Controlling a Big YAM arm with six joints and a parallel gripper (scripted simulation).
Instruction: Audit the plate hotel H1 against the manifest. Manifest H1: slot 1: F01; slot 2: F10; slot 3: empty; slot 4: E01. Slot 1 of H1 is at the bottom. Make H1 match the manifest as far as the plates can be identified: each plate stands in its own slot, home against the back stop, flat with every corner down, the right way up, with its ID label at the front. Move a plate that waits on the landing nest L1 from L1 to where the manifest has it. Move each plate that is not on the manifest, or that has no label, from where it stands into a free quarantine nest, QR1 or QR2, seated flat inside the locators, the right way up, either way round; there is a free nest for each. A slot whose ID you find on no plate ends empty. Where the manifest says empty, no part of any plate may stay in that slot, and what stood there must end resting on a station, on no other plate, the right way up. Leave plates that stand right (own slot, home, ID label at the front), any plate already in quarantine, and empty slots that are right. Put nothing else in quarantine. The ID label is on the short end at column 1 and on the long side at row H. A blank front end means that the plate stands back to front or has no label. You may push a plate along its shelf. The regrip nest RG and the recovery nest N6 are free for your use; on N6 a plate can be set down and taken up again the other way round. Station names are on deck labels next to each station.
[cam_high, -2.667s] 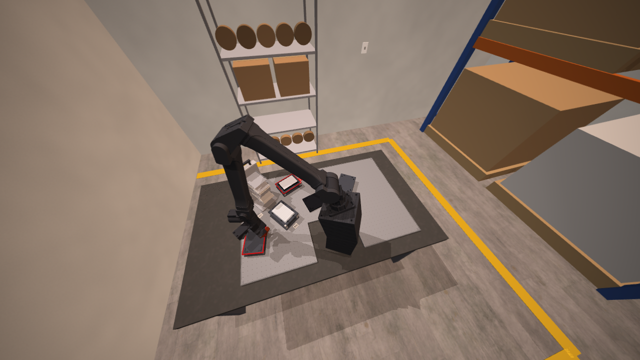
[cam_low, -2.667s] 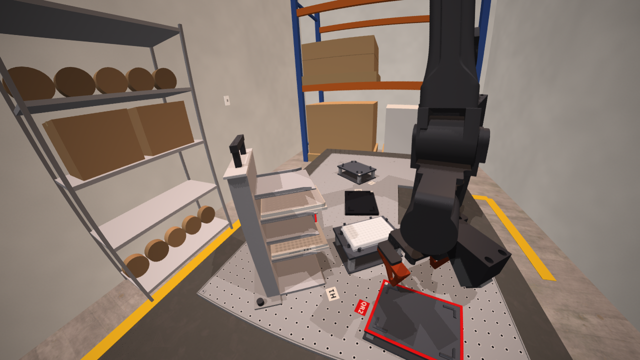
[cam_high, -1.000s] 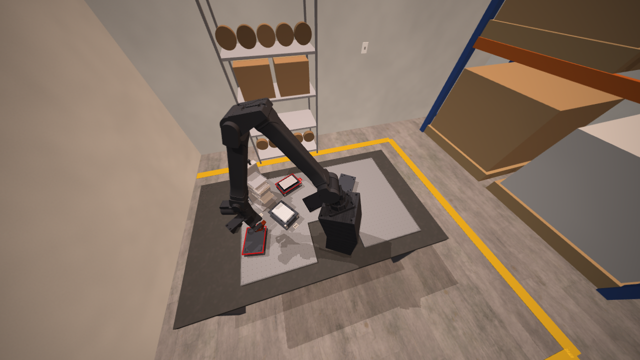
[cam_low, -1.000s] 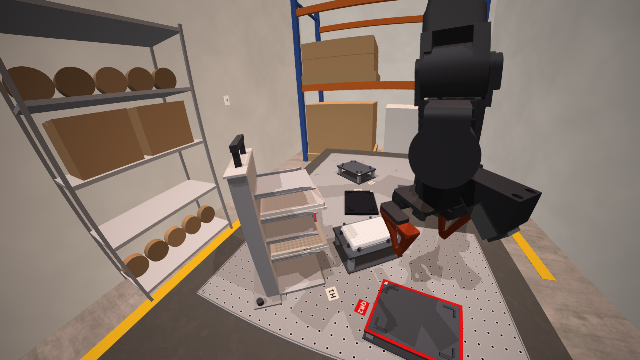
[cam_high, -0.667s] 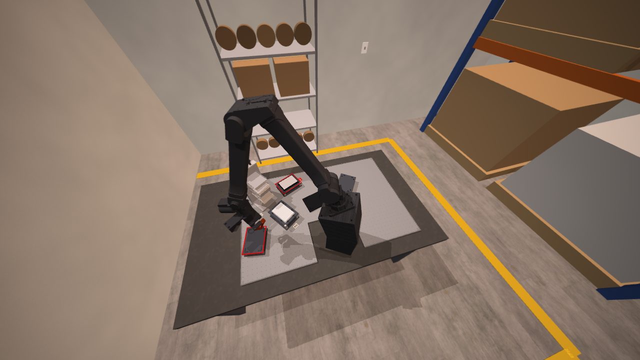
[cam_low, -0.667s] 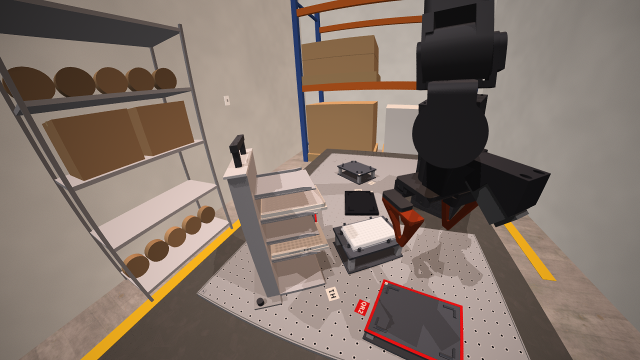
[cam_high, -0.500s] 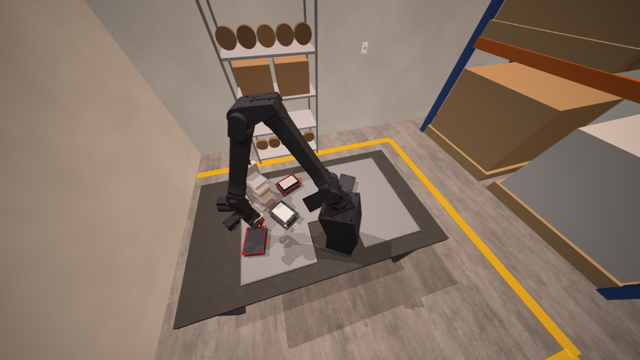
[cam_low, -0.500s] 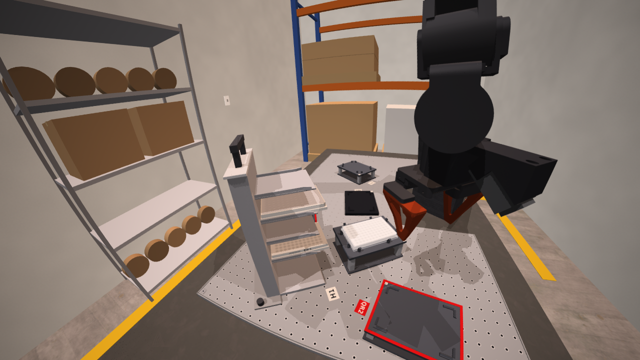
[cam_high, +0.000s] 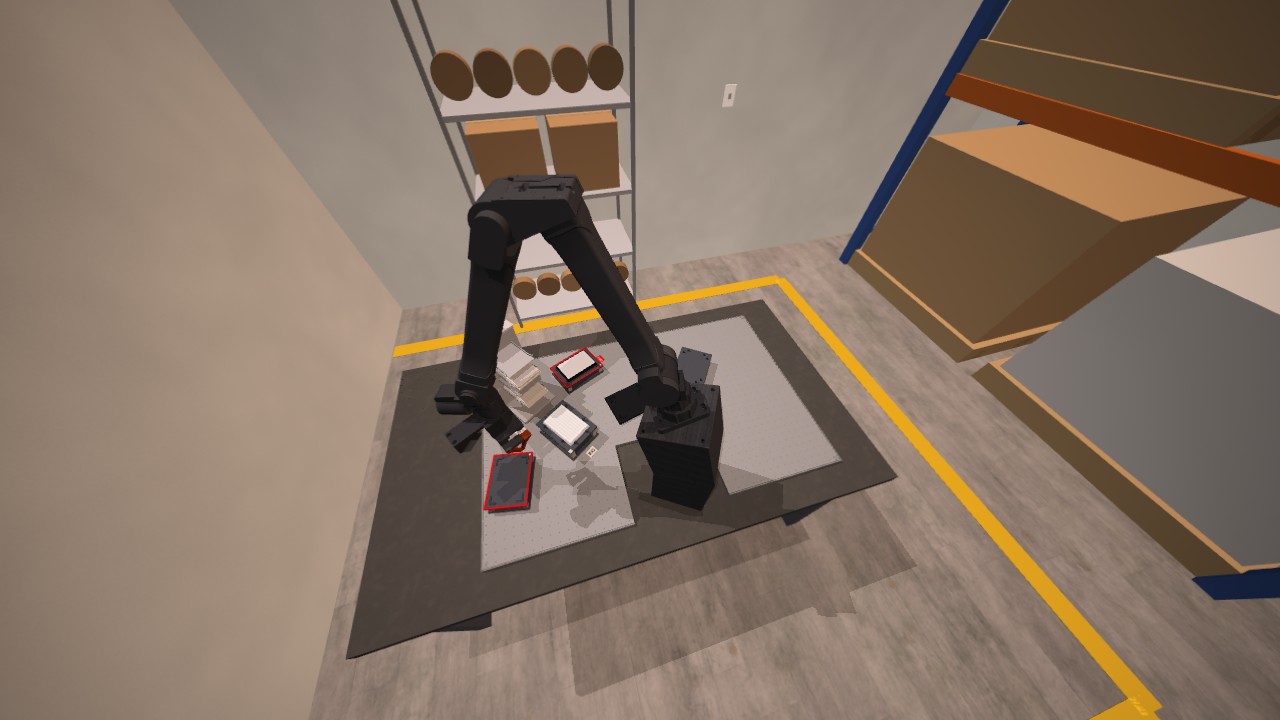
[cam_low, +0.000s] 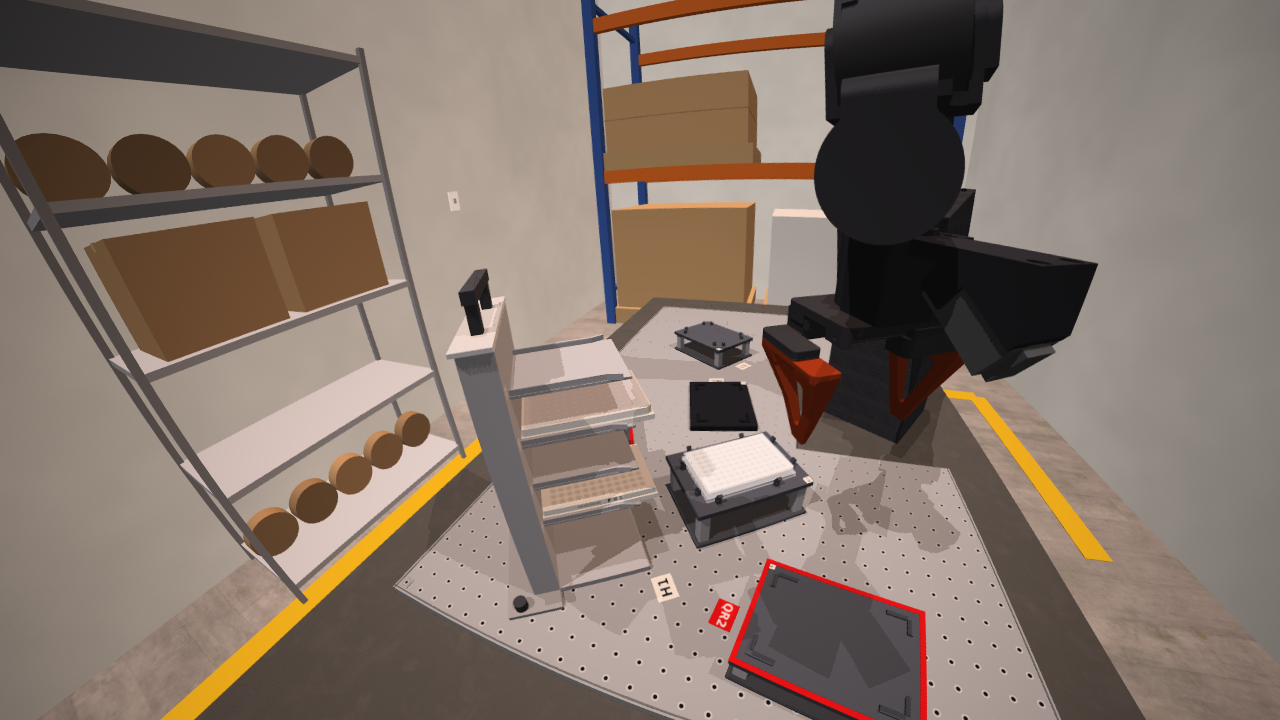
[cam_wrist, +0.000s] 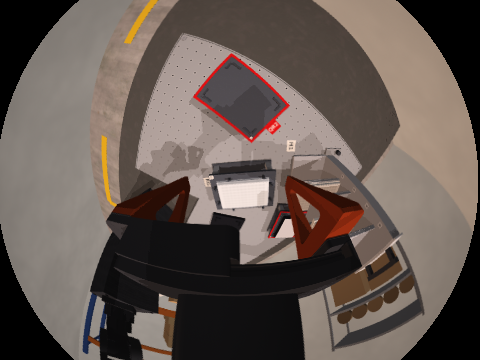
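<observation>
Right now the dark regrip nest is 19 cm below my hand, 13 cm to the right of it and 10 cm ahead of it. Round my hand: H1 deck label: 24 cm below, 15 cm ahead, 3 cm to the left; quarantine nest QR2: 21 cm below, 6 cm to the left, 3 cm behind; plate hotel H1: 31 cm ahead, 9 cm below, 3 cm to the left.
</observation>
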